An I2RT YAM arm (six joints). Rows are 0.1 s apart.
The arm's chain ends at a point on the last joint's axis. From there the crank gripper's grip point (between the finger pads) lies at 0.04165 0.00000 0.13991 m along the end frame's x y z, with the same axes.
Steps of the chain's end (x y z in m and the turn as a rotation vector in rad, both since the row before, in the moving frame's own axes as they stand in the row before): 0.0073 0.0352 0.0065 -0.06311 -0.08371 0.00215; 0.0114 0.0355 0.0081 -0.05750 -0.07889 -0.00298; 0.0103 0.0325 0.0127 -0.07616 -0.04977 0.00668; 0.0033 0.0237 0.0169 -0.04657 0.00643 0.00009; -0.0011 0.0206 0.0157 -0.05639 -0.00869 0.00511; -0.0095 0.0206 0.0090 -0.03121 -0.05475 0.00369; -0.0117 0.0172 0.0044 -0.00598 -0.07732 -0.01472; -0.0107 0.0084 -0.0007 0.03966 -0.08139 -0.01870
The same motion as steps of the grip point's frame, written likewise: -0.0045 0.0442 0.0092 -0.06311 -0.08371 0.00215; 0.0003 0.0435 0.0107 -0.05750 -0.07889 -0.00298; 0.0033 0.0435 0.0142 -0.07616 -0.04977 0.00668; 0.0042 0.0302 0.0165 -0.04657 0.00643 0.00009; -0.0023 0.0287 0.0158 -0.05639 -0.00869 0.00511; -0.0172 0.0251 0.0110 -0.03121 -0.05475 0.00369; -0.0226 0.0175 0.0072 -0.00598 -0.07732 -0.01472; -0.0223 0.0021 0.0021 0.03966 -0.08139 -0.01870
